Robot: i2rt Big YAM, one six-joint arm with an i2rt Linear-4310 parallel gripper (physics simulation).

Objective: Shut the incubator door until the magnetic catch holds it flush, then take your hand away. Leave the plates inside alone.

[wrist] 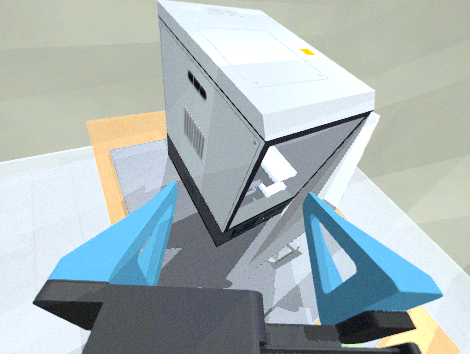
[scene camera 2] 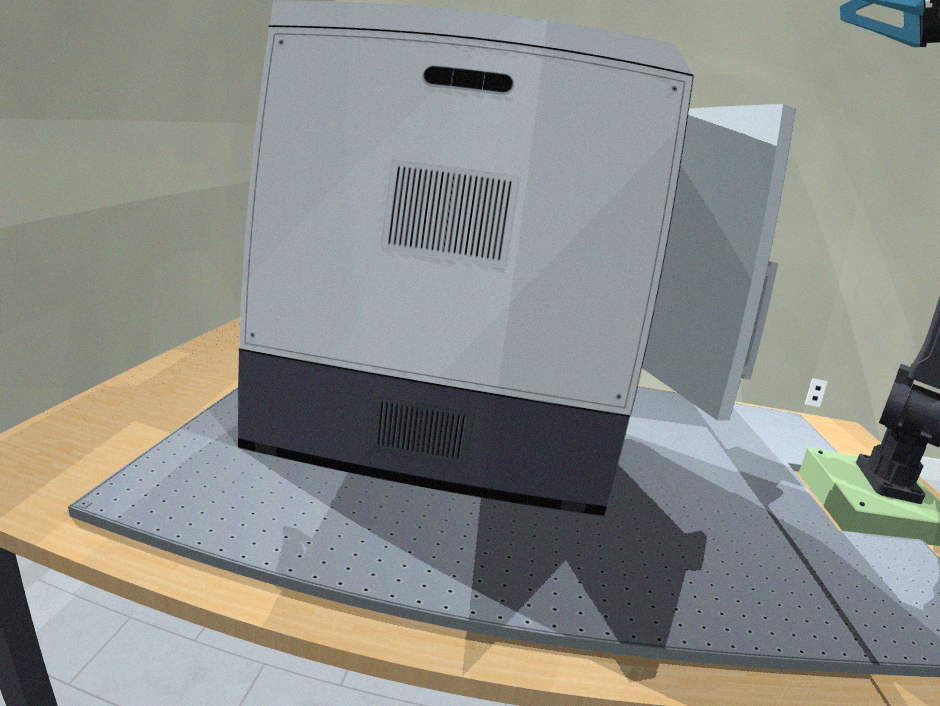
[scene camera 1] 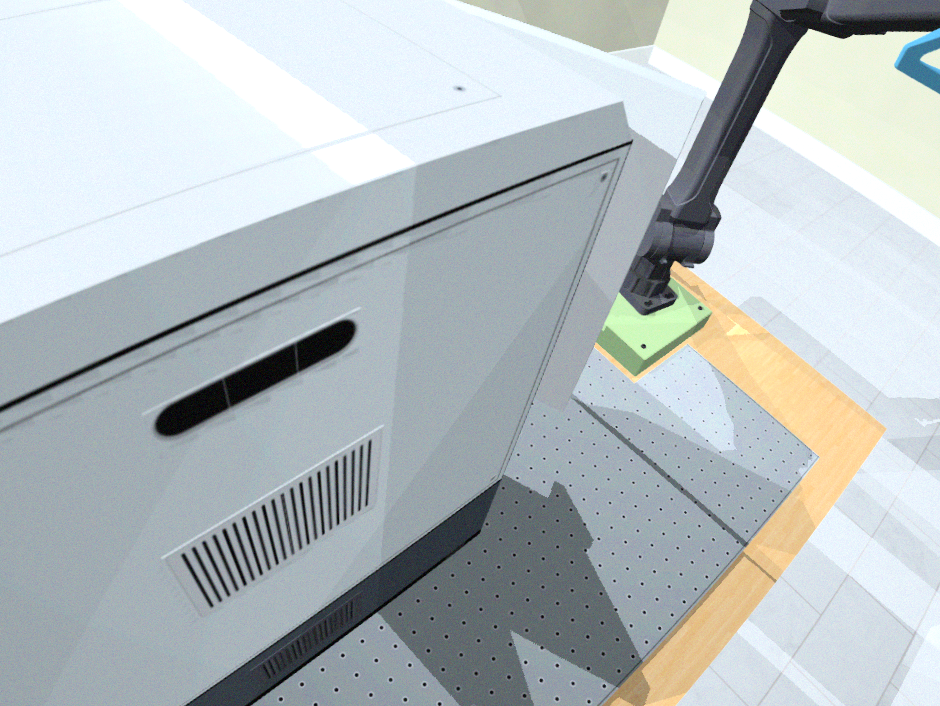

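Where they show: gripper, fingertip midpoint: [wrist: 242, 193]; arm's base at its link origin: [scene camera 2: 887, 481] [scene camera 1: 636, 285].
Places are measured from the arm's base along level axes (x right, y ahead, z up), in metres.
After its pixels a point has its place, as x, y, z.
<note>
The white incubator [scene camera 1: 471, 303] @[-0.253, 0.576, 0.414] [scene camera 2: 326, 227] @[-0.297, 0.831, 0.261] [wrist: 225, 115] @[-0.253, 0.577, 0.452] has a dark base. Its door [scene camera 1: 619, 235] @[-0.182, 0.369, 0.350] [scene camera 2: 718, 258] @[-0.139, 0.394, 0.291] [wrist: 351, 162] @[-0.102, 0.403, 0.484] stands well open, hinged at the far side of the front opening. The door's handle [scene camera 2: 759, 322] @[-0.152, 0.328, 0.226] [wrist: 284, 256] @[-0.147, 0.334, 0.229] is on its outer face. White plates [wrist: 280, 164] @[-0.018, 0.586, 0.240] show inside through the opening. My gripper [wrist: 242, 193] @[-0.341, 0.355, 0.560] is open and empty, high in front of the incubator and apart from the door. A blue finger also shows at the right edge of both scene views. In the wrist view the right finger overlaps part of the door.
The arm's green base block [scene camera 1: 653, 322] @[-0.077, 0.032, -0.002] [scene camera 2: 851, 512] @[-0.121, 0.104, -0.012] stands in front of the incubator, on the door side. The incubator stands on a perforated metal plate [scene camera 1: 683, 448] @[-0.270, 0.137, -0.032] [scene camera 2: 227, 524] @[-0.467, 0.837, -0.032] over a wooden table [scene camera 1: 813, 387] @[-0.297, -0.194, -0.045] [scene camera 2: 75, 524] @[-0.553, 0.984, -0.045]. A wall stands behind.
</note>
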